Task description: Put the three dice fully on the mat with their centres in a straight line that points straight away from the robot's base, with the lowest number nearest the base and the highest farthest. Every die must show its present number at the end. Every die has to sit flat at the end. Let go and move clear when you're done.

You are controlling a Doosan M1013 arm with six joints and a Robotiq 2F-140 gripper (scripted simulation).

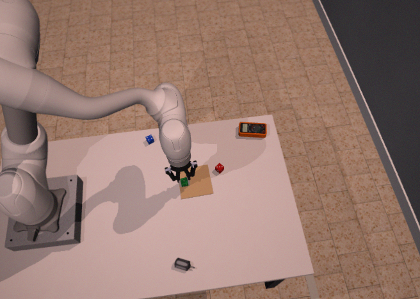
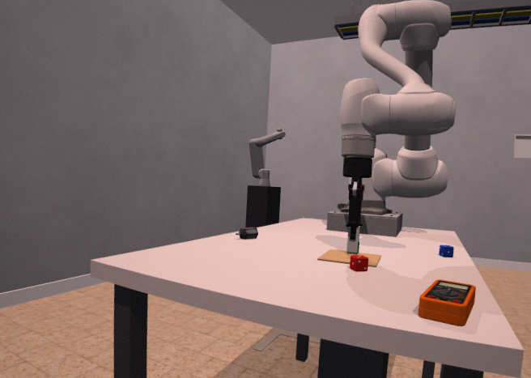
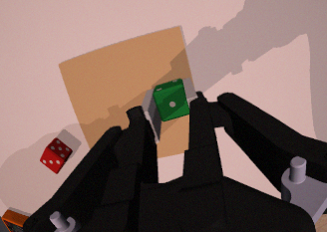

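The green die lies 2 cm below my hand. Round my hand: red die 15 cm ahead, 7 cm to the left, 3 cm below; tan mat 4 cm below, 4 cm ahead, 1 cm to the left; blue die 22 cm to the left, 17 cm behind, 3 cm below.
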